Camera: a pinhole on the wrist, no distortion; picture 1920 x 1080 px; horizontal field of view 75.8 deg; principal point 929.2 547.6 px. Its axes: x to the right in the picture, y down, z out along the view. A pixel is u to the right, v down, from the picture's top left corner.
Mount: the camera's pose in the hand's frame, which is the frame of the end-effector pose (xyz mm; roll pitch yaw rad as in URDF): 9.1 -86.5 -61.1 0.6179 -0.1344 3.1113
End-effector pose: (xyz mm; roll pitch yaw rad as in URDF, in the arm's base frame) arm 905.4 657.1 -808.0 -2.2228 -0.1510 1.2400
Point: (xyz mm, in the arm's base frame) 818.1 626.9 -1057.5
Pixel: 1463.0 386.7
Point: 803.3 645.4 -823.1
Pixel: 1650.8 1006.4
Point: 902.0 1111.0 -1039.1
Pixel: 85.1 652.0
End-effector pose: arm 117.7 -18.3 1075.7 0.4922 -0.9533 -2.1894
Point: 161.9 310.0 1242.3
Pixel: 1244.6 1021.4
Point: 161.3 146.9 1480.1
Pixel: 505.3 753.3
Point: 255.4 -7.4 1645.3
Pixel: 179.5 391.1
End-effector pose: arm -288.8 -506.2 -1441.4 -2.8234 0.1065 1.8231
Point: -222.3 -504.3 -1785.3
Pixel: 1051.6 554.8
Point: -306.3 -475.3 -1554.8
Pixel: 863.6 588.5
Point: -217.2 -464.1 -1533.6
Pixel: 921.4 49.9
